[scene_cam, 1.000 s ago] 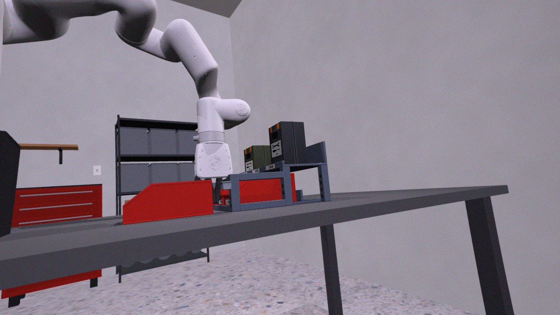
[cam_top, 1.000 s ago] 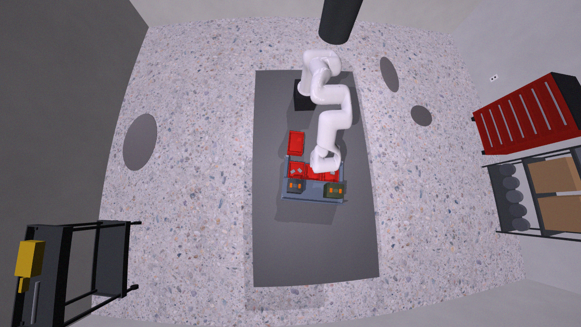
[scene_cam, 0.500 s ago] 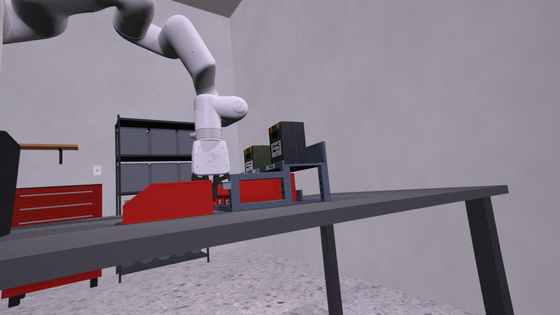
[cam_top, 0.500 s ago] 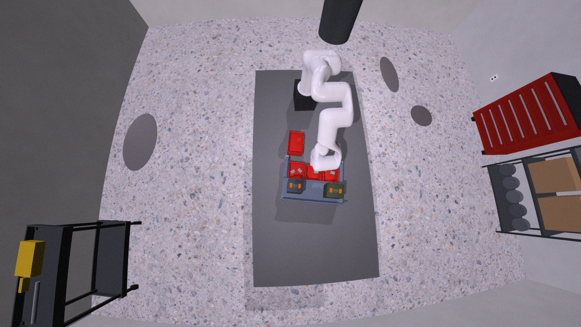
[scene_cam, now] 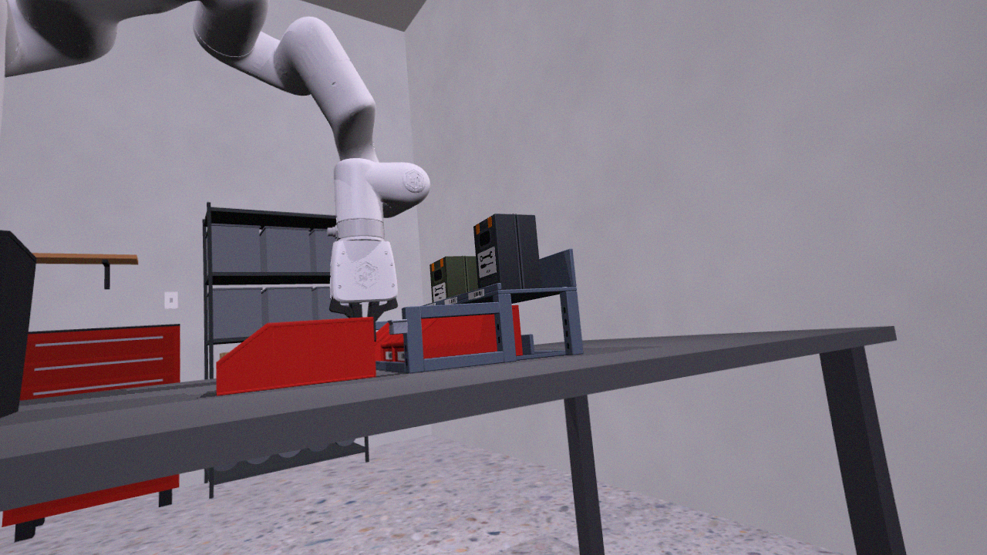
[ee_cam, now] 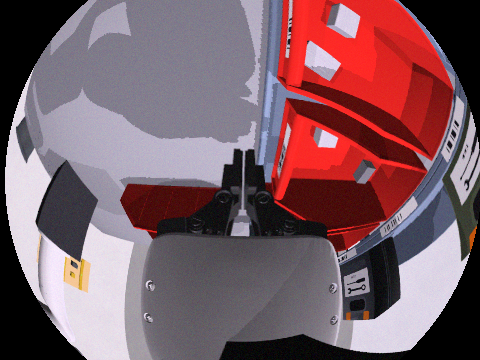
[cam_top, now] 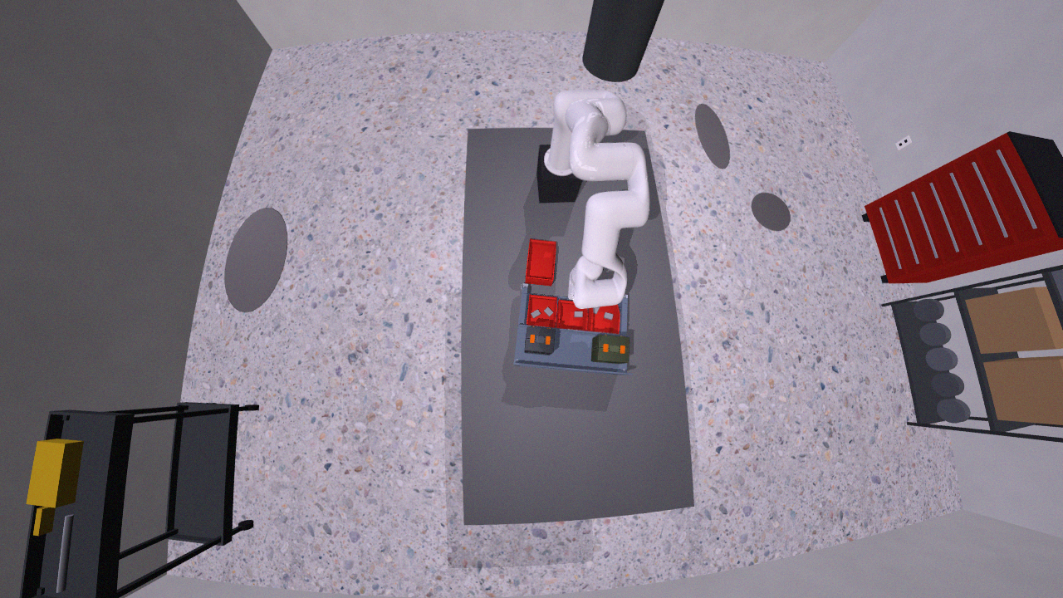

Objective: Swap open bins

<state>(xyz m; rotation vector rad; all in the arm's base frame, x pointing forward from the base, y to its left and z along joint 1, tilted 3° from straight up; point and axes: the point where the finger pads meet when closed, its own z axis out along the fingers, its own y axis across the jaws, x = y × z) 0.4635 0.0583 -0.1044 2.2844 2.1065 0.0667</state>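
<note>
My hand is 50 mm above the shelf lip and 20 mm short of it. Round my hand: dark grey box (200 mm ahead, 130 mm to the right, 110 mm above); green box (220 mm ahead, 100 mm to the left, 90 mm above).
</note>
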